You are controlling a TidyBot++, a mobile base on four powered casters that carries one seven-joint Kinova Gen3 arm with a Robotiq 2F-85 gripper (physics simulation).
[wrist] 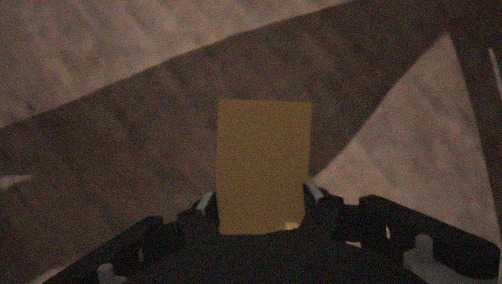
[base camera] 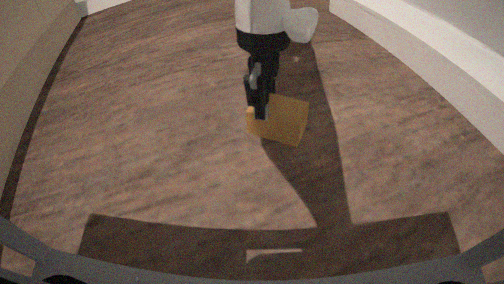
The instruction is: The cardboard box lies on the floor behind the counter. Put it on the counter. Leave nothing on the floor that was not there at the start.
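Places are measured from the arm's base along level axes (x back, y right, z up), in millimetres.
Where they show: gripper, fingertip midpoint: [wrist: 260,200] [base camera: 265,105].
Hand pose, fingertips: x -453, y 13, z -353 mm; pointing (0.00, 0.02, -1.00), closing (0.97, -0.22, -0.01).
After its pixels a point has its place.
The cardboard box [base camera: 286,121] {z -347, x -410, y 44 mm} [wrist: 263,155] {z -347, x -440, y 43 mm} is a small yellow-brown block. It appears to rest on the wooden floor [base camera: 150,150] {z -397, x -393, y -192 mm}, partly in the arm's shadow. My gripper [base camera: 262,112] {z -353, x -453, y 13 mm} [wrist: 260,200] {z -353, x -453, y 13 mm} points down over the box and is shut on it, with one finger against each of two opposite sides in the wrist view. In the base view the near finger hides part of the box's left end. The top of a counter cannot be made out in either view.
A beige panel [base camera: 30,65] {z -309, x -663, y -720 mm} with a dark strip along its foot runs down the left side. A white wall with a baseboard [base camera: 425,65] {z -356, x -652, y 458 mm} runs down the right. The grey edge of my base [base camera: 200,276] {z -287, x -150, y -47 mm} crosses the bottom of the base view.
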